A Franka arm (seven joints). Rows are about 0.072 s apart.
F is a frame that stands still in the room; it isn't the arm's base.
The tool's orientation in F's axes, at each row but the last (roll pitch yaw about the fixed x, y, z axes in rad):
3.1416 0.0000 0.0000
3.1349 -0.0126 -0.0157
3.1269 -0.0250 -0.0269
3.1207 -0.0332 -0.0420
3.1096 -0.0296 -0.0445
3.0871 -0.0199 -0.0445
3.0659 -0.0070 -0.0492
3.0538 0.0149 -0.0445
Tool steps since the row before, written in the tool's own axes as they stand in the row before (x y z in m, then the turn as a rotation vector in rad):
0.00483 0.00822 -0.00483 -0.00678 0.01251 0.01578
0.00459 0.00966 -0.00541 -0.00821 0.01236 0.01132
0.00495 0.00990 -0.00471 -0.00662 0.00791 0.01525
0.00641 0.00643 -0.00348 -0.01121 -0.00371 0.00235
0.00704 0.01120 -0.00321 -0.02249 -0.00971 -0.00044
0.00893 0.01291 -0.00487 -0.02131 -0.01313 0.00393
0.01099 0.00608 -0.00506 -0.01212 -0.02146 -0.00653
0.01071 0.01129 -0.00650 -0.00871 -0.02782 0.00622
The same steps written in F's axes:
0.00483 -0.00822 0.00483 -0.00678 -0.01251 -0.01578
0.00437 -0.00969 0.00553 -0.00826 -0.01231 -0.01134
0.00456 -0.00996 0.00498 -0.00646 -0.00796 -0.01529
0.00601 -0.00661 0.00382 -0.01096 0.00412 -0.00280
0.00643 -0.01139 0.00377 -0.02203 0.01071 -0.00054
0.00825 -0.01301 0.00574 -0.02062 0.01383 -0.00506
0.01066 -0.00621 0.00558 -0.01106 0.02246 0.00480
0.01033 -0.01115 0.00730 -0.00762 0.02753 -0.00850

